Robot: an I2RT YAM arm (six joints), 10 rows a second.
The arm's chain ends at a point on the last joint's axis. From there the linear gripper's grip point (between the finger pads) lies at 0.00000 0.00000 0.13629 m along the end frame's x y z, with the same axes.
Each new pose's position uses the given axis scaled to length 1; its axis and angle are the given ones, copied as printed.
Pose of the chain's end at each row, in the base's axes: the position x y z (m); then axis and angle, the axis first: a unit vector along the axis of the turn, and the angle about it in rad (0 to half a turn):
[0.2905 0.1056 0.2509 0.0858 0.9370 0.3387 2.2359]
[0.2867 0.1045 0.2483 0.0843 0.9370 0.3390 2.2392]
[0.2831 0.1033 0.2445 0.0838 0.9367 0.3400 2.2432]
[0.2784 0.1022 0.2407 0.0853 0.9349 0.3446 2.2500]
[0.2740 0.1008 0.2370 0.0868 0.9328 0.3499 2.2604]
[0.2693 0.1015 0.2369 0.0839 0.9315 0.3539 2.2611]
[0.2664 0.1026 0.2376 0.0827 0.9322 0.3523 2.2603]
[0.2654 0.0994 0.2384 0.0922 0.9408 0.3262 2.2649]
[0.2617 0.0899 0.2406 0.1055 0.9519 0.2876 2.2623]
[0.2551 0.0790 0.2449 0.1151 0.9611 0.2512 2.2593]
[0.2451 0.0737 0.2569 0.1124 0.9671 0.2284 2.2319]
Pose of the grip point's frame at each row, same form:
[0.3974 0.1663 0.1921 0.0858 0.9370 0.3387 2.2359]
[0.3932 0.1656 0.1892 0.0843 0.9370 0.3390 2.2392]
[0.3893 0.1648 0.1852 0.0838 0.9367 0.3400 2.2432]
[0.3841 0.1646 0.1814 0.0853 0.9349 0.3446 2.2500]
[0.3788 0.1645 0.1776 0.0868 0.9328 0.3499 2.2604]
[0.3738 0.1662 0.1781 0.0839 0.9315 0.3539 2.2611]
[0.3709 0.1671 0.1786 0.0827 0.9322 0.3523 2.2603]
[0.3707 0.1583 0.1750 0.0922 0.9408 0.3262 2.2649]
[0.3684 0.1399 0.1722 0.1055 0.9519 0.2876 2.2623]
[0.3627 0.1207 0.1724 0.1151 0.9611 0.2512 2.2593]
[0.3548 0.1102 0.1847 0.1124 0.9671 0.2284 2.2319]

